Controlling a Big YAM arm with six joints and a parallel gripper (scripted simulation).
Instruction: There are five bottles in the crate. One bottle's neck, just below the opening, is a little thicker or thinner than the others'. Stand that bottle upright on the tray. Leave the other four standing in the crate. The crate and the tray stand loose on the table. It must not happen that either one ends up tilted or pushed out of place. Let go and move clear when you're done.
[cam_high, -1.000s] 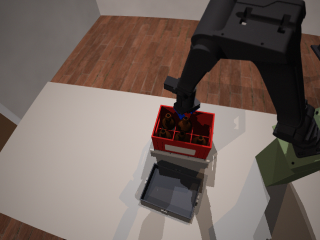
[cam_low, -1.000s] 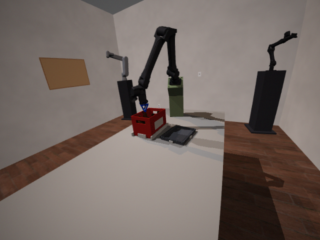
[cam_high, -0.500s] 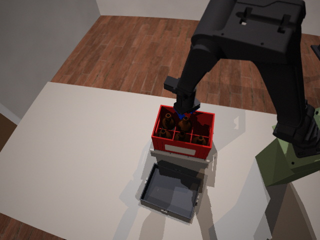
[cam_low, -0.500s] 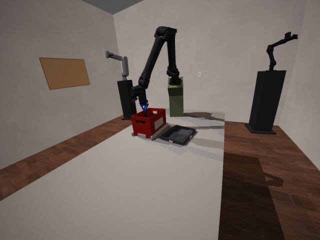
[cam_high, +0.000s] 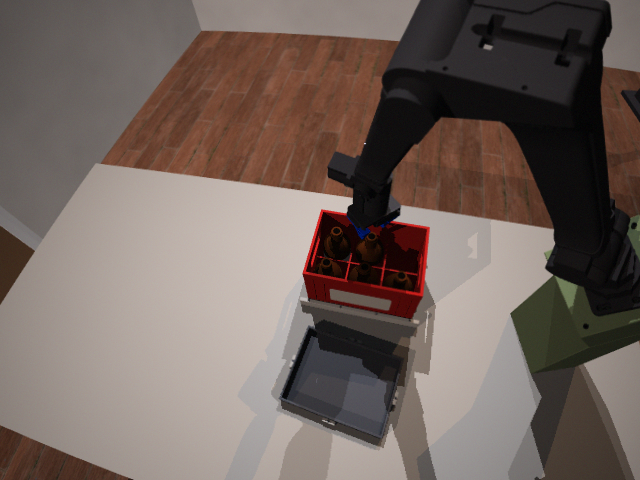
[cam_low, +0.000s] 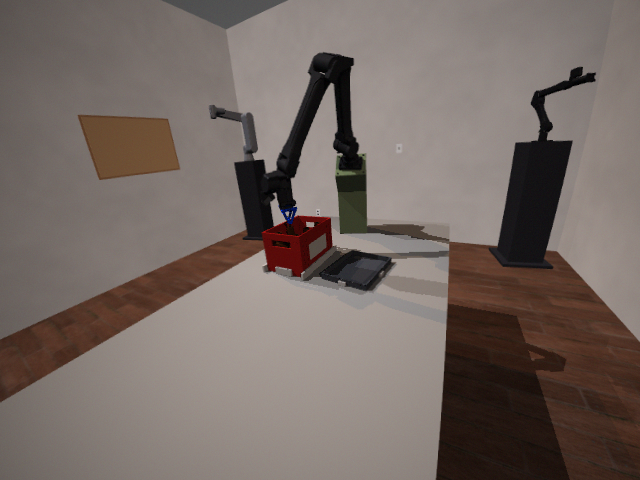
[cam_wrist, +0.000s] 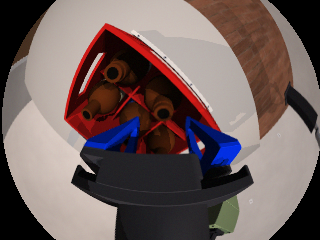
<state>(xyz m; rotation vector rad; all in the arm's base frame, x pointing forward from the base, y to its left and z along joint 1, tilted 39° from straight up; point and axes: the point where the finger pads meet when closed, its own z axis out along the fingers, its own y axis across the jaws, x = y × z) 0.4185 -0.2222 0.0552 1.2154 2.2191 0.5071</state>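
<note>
Right now my hand is 1 cm short of the crate, 5 cm to the right of it and 11 cm above it. Also, from my hand: dark grey tray (6 cm ahead, 31 cm to the left, 18 cm below); brown bottle (11 cm ahead, 7 cm to the left, 10 cm below).
</note>
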